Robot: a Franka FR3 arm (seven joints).
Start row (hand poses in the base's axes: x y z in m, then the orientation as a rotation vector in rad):
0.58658, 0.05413, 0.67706, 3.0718, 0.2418, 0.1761
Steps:
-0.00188, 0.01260, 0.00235, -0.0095, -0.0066, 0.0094
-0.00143, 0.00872, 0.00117, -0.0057, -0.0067, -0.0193
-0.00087, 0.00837, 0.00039, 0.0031, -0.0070, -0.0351
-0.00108, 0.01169, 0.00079, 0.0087, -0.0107, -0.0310
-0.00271, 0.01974, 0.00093, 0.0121, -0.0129, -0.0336
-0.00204, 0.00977, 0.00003, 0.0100, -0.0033, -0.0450
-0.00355, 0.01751, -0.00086, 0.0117, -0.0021, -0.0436
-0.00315, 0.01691, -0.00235, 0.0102, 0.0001, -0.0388
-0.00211, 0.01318, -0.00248, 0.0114, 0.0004, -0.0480
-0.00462, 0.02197, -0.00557, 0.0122, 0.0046, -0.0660
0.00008, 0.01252, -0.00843, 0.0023, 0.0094, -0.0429
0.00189, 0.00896, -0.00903, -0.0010, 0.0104, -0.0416
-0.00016, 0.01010, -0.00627, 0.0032, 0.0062, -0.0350
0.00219, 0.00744, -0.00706, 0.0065, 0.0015, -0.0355
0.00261, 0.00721, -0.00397, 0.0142, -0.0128, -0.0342
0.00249, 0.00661, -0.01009, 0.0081, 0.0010, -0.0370
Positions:
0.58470, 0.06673, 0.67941, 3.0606, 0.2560, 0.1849
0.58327, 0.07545, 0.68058, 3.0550, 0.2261, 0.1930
0.58240, 0.08382, 0.68097, 3.0583, 0.1718, 0.2021
0.58132, 0.09551, 0.68176, 3.0656, 0.1231, 0.2179
0.57861, 0.11525, 0.68269, 3.0750, 0.0698, 0.2373
0.57657, 0.12502, 0.68272, 3.0820, -0.0007, 0.2412
0.57302, 0.14253, 0.68186, 3.0894, -0.0696, 0.2433
0.56987, 0.15944, 0.67951, 3.0947, -0.1310, 0.2420
0.56776, 0.17262, 0.67703, 3.0984, -0.2071, 0.2398
0.56314, 0.19459, 0.67146, 3.0972, -0.3112, 0.2304
0.56322, 0.20711, 0.66303, 3.0891, -0.3775, 0.2146
0.56511, 0.21607, 0.65400, 3.0767, -0.4407, 0.1976
0.56495, 0.22617, 0.64773, 3.0692, -0.4947, 0.1866
0.56714, 0.23361, 0.64067, 3.0641, -0.5504, 0.1821
0.56975, 0.24082, 0.63670, 3.0669, -0.6069, 0.1980
0.57224, 0.24743, 0.62661, 3.0605, -0.6655, 0.1940

